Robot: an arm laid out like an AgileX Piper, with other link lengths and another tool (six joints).
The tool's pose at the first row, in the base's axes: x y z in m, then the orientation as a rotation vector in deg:
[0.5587 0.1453 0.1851 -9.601 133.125 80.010]
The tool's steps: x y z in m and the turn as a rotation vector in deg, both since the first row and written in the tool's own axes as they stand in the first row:
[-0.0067 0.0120 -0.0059 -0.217 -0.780 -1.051]
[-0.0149 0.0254 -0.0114 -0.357 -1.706 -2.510]
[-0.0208 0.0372 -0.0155 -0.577 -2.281 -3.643]
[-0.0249 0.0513 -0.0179 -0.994 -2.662 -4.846]
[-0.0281 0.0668 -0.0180 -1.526 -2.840 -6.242]
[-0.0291 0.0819 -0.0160 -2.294 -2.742 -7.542]
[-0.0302 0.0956 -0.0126 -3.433 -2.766 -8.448]
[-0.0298 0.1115 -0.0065 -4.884 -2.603 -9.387]
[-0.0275 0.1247 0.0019 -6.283 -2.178 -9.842]
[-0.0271 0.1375 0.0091 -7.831 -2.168 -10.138]
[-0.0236 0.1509 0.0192 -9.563 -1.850 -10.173]
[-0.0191 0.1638 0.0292 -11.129 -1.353 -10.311]
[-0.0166 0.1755 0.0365 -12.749 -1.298 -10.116]
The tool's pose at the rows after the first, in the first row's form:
[0.5593 0.1453 0.2000 -10.285 131.934 79.583]
[0.5609 0.1462 0.2166 -11.288 130.511 78.832]
[0.5613 0.1477 0.2303 -12.194 129.445 78.408]
[0.5599 0.1520 0.2445 -13.368 128.372 78.217]
[0.5579 0.1592 0.2585 -14.925 127.296 78.101]
[0.5547 0.1681 0.2704 -16.638 126.310 78.353]
[0.5524 0.1776 0.2806 -17.930 125.137 79.184]
[0.5488 0.1907 0.2909 -19.480 123.866 80.378]
[0.5451 0.2047 0.2973 -20.689 123.023 81.807]
[0.5428 0.2172 0.3047 -21.454 121.809 83.376]
[0.5384 0.2329 0.3101 -22.224 120.787 85.346]
[0.5332 0.2483 0.3147 -23.194 119.947 87.114]
[0.5294 0.2606 0.3202 -23.484 118.859 88.998]

